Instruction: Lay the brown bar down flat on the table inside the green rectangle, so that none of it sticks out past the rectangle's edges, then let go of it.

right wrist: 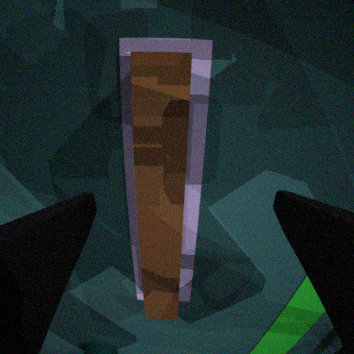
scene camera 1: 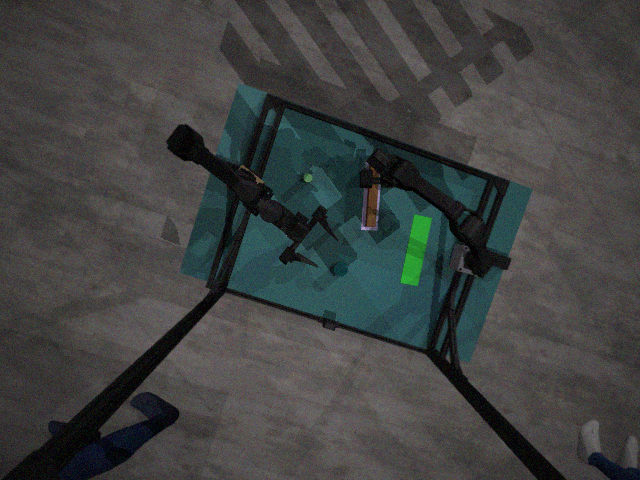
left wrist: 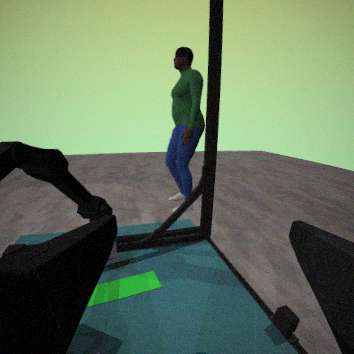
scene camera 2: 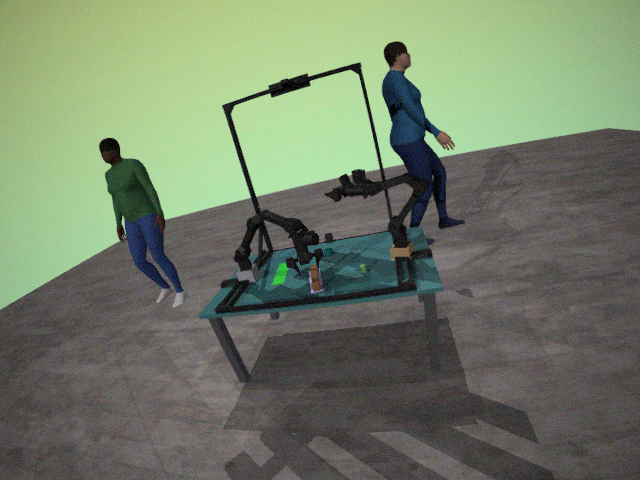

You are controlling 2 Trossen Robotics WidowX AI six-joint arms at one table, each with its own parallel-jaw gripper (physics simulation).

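Pixels of known places: left gripper, fingertip midpoint: (scene camera 1: pixel 328 253) (left wrist: pixel 203 226) (scene camera 2: pixel 328 192); right gripper, fingertip midpoint: (right wrist: pixel 185 200) (scene camera 1: pixel 380 182) (scene camera 2: pixel 309 272); left arm's base, origin of the base link: (scene camera 2: pixel 401 245); right arm's base, origin of the base link: (scene camera 1: pixel 473 261) (scene camera 2: pixel 246 268).
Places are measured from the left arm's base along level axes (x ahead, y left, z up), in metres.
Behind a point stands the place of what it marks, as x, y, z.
Note:
The brown bar (scene camera 1: pixel 371 206) {0.418, 0.228, -0.033} (scene camera 2: pixel 315 280) {0.355, 0.323, -0.033} (right wrist: pixel 160 200) {0.384, 0.287, -0.033} lies lengthwise on a lilac strip (scene camera 1: pixel 377 206) {0.433, 0.240, -0.032} (right wrist: pixel 196 125) whose edges show around it. The green rectangle (scene camera 1: pixel 416 250) {0.673, 0.209, -0.065} (scene camera 2: pixel 280 273) {0.673, 0.217, -0.065} (left wrist: pixel 125 288) {0.684, 0.166, -0.065} (right wrist: pixel 292 317) {0.653, 0.221, -0.065} is on the table, to the right of the bar in scene camera 1. My right gripper (scene camera 1: pixel 373 170) (scene camera 2: pixel 309 269) {0.384, 0.313, 0.005} (right wrist: pixel 185 200) {0.384, 0.313, 0.005} is open above the bar; in the right wrist view its fingers stand on either side of it, and it holds nothing. It hides part of the bar in scene camera 1. My left gripper (scene camera 1: pixel 327 253) {0.350, 0.000, 0.325} (scene camera 2: pixel 327 195) {0.350, 0.000, 0.325} (left wrist: pixel 203 226) {0.350, 0.000, 0.325} is open, empty and high above the table.
A small light-green cylinder (scene camera 1: pixel 308 177) {0.164, 0.165, -0.032} (scene camera 2: pixel 363 268) {0.155, 0.178, -0.041} and a dark teal round object (scene camera 1: pixel 339 268) {0.469, -0.032, -0.035} (scene camera 2: pixel 328 252) {0.462, -0.010, -0.043} (right wrist: pixel 99 347) {0.465, -0.008, -0.057} stand on the table. A black frame (scene camera 1: pixel 279 299) (left wrist: pixel 214 100) {0.967, -0.079, 0.457} runs around the table, with tall posts. Two people stand beyond the table in scene camera 2.

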